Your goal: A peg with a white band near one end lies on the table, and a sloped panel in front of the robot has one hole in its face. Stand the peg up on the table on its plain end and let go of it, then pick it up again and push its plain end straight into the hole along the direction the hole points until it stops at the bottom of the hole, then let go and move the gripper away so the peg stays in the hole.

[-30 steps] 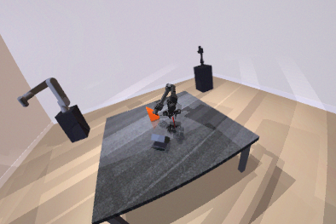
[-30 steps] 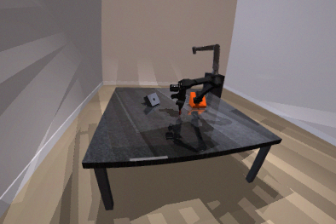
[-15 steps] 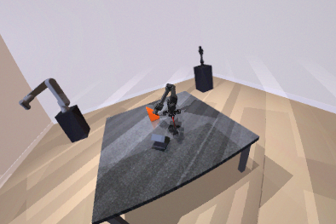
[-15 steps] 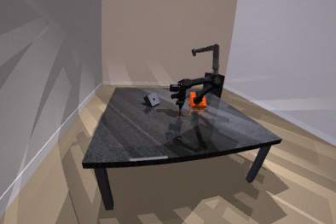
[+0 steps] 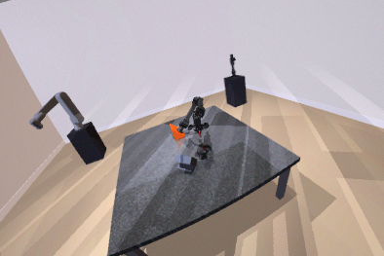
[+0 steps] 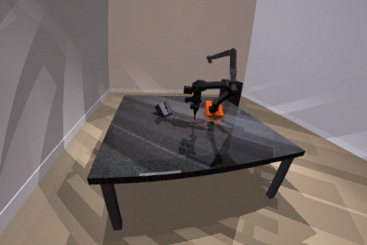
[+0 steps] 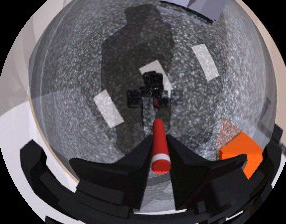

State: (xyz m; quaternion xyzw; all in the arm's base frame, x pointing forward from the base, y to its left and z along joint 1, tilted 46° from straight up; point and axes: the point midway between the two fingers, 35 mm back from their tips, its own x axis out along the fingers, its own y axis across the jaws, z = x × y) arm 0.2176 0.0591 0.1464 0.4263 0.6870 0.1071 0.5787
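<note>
The sloped panel lies 210 mm ahead of my gripper tip, 220 mm to the right of it and 40 mm below it. From my gripper tip the other things lie so: red peg (20 mm above).
</note>
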